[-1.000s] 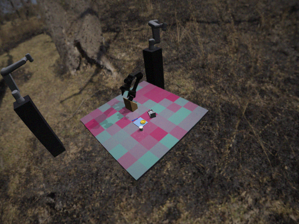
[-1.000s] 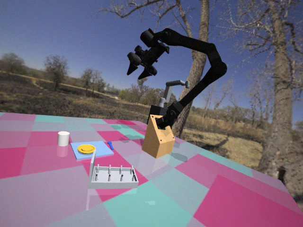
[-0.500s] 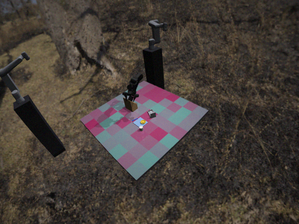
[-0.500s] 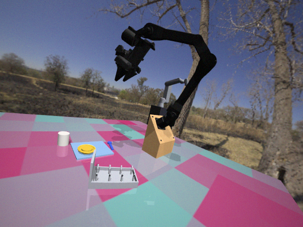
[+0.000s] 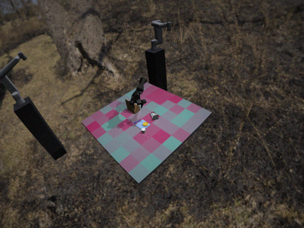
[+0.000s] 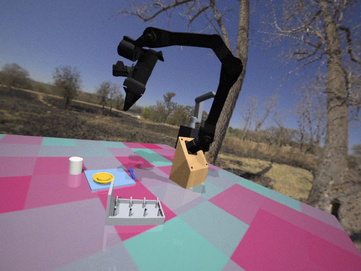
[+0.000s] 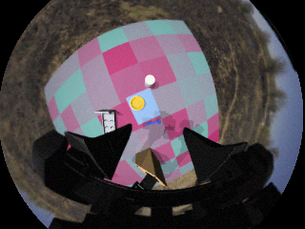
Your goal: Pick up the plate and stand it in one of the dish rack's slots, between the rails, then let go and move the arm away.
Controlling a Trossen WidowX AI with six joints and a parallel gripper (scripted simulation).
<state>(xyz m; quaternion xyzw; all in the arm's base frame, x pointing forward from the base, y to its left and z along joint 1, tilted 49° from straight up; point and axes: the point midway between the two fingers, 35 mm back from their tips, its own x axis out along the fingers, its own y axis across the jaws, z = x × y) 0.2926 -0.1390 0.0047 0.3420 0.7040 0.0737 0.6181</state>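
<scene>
My gripper tip is 5 cm short of the yellow plate, 3 cm to the right of it and 24 cm above it. Round my gripper tip: light blue mat: 2 cm ahead, 1 cm to the left, 26 cm below; small blue spoon: 8 cm behind, 2 cm to the right, 26 cm below; white cup: 13 cm ahead, 6 cm to the right, 23 cm below.
</scene>
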